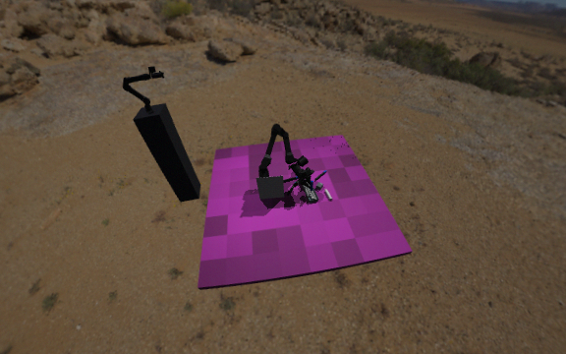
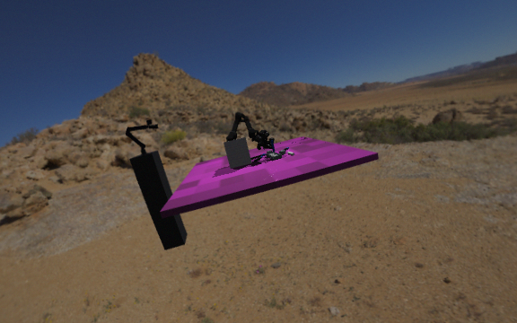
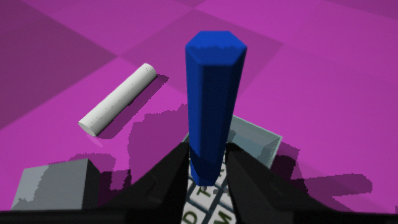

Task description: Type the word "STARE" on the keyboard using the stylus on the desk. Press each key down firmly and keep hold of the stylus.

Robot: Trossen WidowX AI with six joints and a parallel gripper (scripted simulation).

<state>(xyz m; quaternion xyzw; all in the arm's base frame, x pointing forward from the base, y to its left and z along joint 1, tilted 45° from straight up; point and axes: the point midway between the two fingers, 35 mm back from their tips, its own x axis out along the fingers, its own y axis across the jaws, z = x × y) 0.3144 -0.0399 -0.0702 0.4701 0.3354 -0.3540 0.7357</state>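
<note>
Now: the grey block 9 cm ahead of my gripper tip, 6 cm to the left of it and 7 cm below it. Round my gripper tip: white cylinder 13 cm ahead, 4 cm to the right, 7 cm below; blue hexagonal stylus 2 cm below.
</note>
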